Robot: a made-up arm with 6 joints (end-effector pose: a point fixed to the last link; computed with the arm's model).
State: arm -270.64 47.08 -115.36 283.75 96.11 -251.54
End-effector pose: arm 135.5 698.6 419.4 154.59 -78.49 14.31
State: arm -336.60 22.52 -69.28 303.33 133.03 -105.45
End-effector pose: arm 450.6 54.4 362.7 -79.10 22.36 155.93
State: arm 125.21 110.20 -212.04 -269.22 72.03 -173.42
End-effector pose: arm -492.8 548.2 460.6 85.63 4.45 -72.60
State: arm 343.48 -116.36 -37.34 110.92 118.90 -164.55
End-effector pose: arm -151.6 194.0 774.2 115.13 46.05 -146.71
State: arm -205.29 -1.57 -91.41 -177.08 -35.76 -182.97
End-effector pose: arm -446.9 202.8 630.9 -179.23 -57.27 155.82
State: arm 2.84 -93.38 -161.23 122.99 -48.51 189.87
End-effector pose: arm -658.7 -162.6 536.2 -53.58 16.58 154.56
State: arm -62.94 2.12 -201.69 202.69 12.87 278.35
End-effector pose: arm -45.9 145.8 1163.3 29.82 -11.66 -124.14
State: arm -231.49 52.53 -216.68 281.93 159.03 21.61
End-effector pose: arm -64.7 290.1 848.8 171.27 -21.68 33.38
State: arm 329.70 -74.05 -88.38 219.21 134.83 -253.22
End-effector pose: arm -329.9 80.1 950.0 -120.47 3.44 89.00
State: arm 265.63 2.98 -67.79 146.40 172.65 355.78
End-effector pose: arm 29.9 -410.8 701.7 -40.85 -46.72 -49.21
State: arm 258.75 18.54 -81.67 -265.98 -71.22 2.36
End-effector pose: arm -237.0 -443.6 547.7 -102.73 -21.76 98.77
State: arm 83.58 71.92 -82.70 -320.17 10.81 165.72
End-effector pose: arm 102.4 502.8 -69.4 172.72 -0.70 -121.27
